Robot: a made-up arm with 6 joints.
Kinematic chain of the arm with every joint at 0, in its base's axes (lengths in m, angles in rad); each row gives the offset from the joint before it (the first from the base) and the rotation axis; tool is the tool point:
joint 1: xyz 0 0 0.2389 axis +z
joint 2: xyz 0 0 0 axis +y
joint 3: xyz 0 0 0.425 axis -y
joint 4: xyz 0 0 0 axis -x
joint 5: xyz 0.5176 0 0 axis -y
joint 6: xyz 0 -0.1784 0 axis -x
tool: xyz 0 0 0
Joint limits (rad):
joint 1: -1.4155..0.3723
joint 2: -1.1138..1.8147
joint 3: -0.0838..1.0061
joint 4: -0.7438..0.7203
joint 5: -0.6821..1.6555
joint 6: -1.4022..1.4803
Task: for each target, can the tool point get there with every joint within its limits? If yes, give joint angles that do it. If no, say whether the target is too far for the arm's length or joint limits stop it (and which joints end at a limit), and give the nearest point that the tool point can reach.
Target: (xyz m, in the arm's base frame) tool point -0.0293 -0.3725 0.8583
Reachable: yes | joints -1.1692 -0.3359 0.1842 -0.2550 1.3778 -0.8078
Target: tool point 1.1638 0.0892 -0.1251
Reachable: no: too far | nearest point 0.9058 0.0694 -0.0444 | short by 0.271 m
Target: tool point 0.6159 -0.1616 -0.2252
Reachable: yes | joints 0.0251 1.5259 0.3677 -0.1259 0.2162 0.2553
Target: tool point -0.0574 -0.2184 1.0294
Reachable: yes | joints -1.0966 -0.4163 0.6345 -0.5641 0.3607 1.1269
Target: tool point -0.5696 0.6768 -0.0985
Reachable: no: joint limits stop it (at a limit: joint 2, joint 3, joint 4) | nearest point -0.4918 0.5844 0.8065 | short by 0.913 m
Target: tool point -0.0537 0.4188 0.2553
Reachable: no: joint limits stop it (at a limit: joint 1, joint 2, joint 3, joint 4) | nearest point -0.2488 0.7221 0.8065 | short by 0.659 m
